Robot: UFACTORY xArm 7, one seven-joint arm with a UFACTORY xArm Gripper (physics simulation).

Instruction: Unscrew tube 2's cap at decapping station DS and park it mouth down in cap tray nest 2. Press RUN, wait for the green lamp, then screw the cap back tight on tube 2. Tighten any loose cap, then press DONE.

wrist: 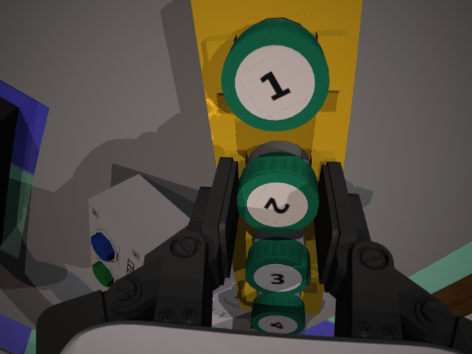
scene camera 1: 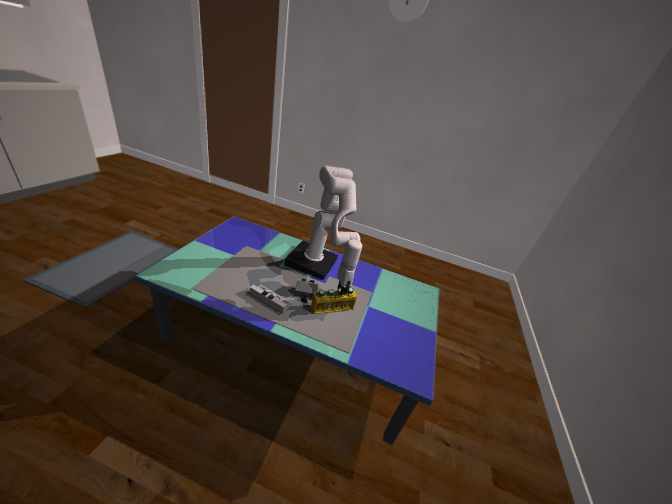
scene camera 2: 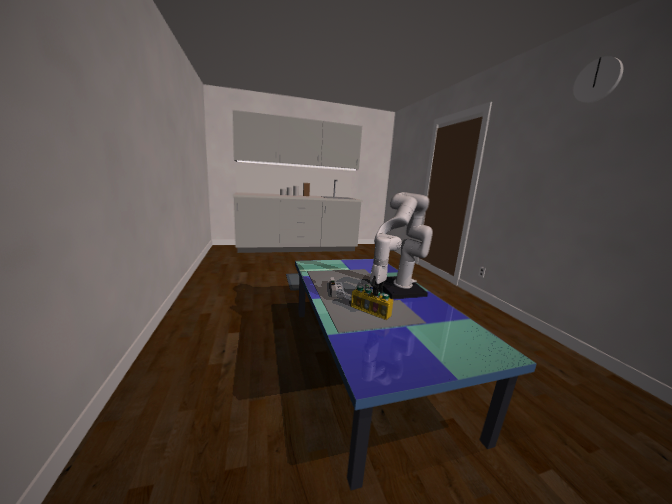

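A yellow tube rack (wrist: 345, 57) (scene camera 1: 333, 302) (scene camera 2: 372, 304) holds several tubes with green numbered caps in a row. In the wrist view, cap 1 (wrist: 274, 76) is farthest, then cap 2 (wrist: 277, 198), cap 3 (wrist: 277, 266) and cap 4 (wrist: 277, 317). My gripper (wrist: 277, 186) (scene camera 1: 343, 286) (scene camera 2: 369, 285) points straight down over the rack. Its two black fingers press on both sides of cap 2, which sits on its tube in the rack.
A white control box (wrist: 133, 213) with a blue button (wrist: 102, 245) and a green button (wrist: 102, 273) stands left of the rack. A long white tray (scene camera 1: 268, 297) lies further left on the grey mat (scene camera 1: 336, 328). The arm's black base (scene camera 1: 311, 263) is behind.
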